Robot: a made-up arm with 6 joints.
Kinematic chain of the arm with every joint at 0, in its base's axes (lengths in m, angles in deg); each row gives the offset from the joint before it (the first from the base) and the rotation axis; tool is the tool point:
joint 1: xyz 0 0 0.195 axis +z
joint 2: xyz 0 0.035 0 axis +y
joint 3: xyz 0 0 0.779 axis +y
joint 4: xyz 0 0 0.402 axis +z
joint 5: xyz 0 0 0 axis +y
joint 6: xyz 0 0 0.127 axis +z
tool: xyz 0 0 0
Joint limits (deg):
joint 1: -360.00..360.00
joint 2: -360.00..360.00
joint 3: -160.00..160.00
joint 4: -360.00..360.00
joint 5: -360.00..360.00
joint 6: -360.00..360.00
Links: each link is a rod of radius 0.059 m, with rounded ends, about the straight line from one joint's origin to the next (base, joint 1, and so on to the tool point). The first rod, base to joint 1, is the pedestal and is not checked.
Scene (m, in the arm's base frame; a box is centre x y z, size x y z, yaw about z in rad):
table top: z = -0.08
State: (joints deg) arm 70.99 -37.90 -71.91 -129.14 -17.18 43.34
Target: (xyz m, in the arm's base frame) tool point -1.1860 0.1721 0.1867
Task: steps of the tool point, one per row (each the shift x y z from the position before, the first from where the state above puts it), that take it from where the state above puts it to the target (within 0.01 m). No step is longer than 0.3 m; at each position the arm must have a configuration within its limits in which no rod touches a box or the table.
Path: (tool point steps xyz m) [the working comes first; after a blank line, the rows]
Joints at the target: -4.87 -71.79 -50.27 -128.83 -21.27 43.34
Straight joint move there: clear.

1: -0.2171 0.0611 -0.0668
2: -0.2035 0.1187 -0.0722
3: -0.1736 0.1717 -0.0768
4: -0.1291 0.2159 -0.0806
5: -0.0733 0.2470 -0.0843
6: -0.0099 0.2625 -0.0872

